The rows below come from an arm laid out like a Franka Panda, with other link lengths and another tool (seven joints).
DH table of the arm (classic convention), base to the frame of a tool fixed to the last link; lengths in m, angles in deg. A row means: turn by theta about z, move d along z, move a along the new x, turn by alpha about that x. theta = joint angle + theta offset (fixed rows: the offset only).
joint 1: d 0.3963, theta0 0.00, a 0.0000, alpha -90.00
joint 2: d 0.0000, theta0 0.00, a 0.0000, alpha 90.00
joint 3: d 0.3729, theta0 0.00, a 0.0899, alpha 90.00
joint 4: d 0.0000, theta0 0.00, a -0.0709, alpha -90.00
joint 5: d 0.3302, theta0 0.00, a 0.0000, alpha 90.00
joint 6: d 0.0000, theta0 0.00, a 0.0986, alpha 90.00
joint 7: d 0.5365, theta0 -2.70, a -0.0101, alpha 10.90
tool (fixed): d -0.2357, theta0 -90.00, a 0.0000, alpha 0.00
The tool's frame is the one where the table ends.
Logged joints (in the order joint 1, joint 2, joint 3, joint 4, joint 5, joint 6, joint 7), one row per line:
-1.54 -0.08 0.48 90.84 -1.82 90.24 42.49
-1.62 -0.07 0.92 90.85 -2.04 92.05 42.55
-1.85 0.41 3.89 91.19 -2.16 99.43 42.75
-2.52 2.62 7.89 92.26 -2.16 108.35 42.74
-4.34 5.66 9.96 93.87 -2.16 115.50 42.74
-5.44 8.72 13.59 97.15 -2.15 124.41 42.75
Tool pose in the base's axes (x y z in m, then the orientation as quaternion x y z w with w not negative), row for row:
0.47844 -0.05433 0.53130 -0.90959 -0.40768 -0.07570 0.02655
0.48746 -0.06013 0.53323 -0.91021 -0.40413 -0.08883 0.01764
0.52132 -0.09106 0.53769 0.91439 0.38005 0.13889 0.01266
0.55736 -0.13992 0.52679 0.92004 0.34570 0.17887 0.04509
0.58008 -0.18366 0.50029 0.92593 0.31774 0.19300 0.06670
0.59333 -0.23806 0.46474 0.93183 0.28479 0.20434 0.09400
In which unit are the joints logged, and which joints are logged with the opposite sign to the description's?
The joints are logged in degrees. Opposite sign: joint 3, joint 4.
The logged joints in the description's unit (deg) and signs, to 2 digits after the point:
-1.54 -0.08 -0.48 -90.84 -1.82 90.24 42.49
-1.62 -0.07 -0.92 -90.85 -2.04 92.05 42.55
-1.85 0.41 -3.89 -91.19 -2.16 99.43 42.75
-2.52 2.62 -7.89 -92.26 -2.16 108.35 42.74
-4.34 5.66 -9.96 -93.87 -2.16 115.50 42.74
-5.44 8.72 -13.59 -97.15 -2.15 124.41 42.75

